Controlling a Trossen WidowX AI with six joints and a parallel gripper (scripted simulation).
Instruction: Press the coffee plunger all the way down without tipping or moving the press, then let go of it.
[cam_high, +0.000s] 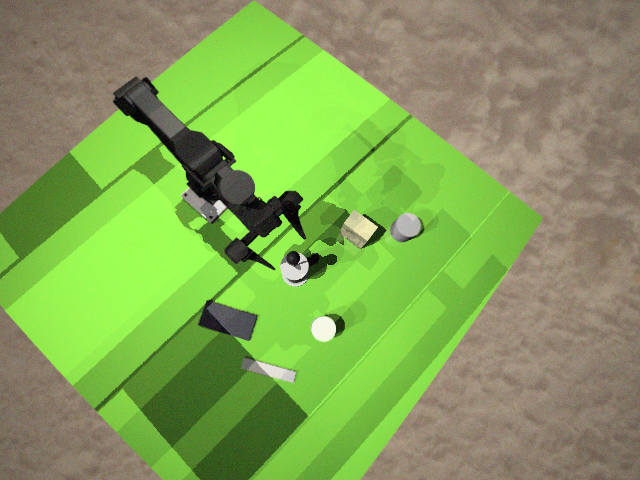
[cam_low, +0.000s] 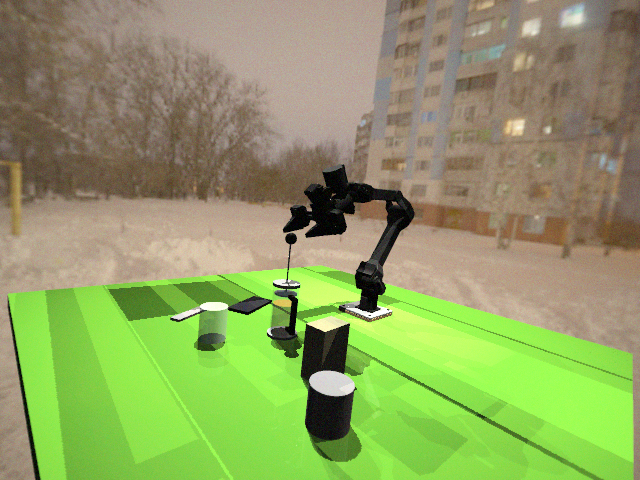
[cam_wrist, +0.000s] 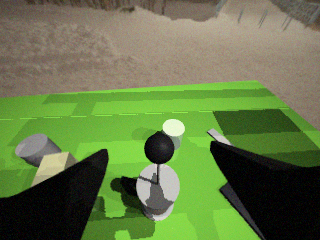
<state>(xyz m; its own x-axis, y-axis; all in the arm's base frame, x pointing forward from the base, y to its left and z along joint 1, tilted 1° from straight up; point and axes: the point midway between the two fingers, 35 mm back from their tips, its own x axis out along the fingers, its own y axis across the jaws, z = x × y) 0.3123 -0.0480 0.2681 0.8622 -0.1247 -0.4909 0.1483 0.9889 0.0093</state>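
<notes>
Now: gripper tip 20 mm short of the coffee press, 10 mm to the right of it and 140 mm above it. Also, from my gripper tip: cream box 90 mm ahead, 200 mm to the left, 210 mm below; then dark flat slab 70 mm behind, 220 mm to the right, 260 mm below.
</notes>
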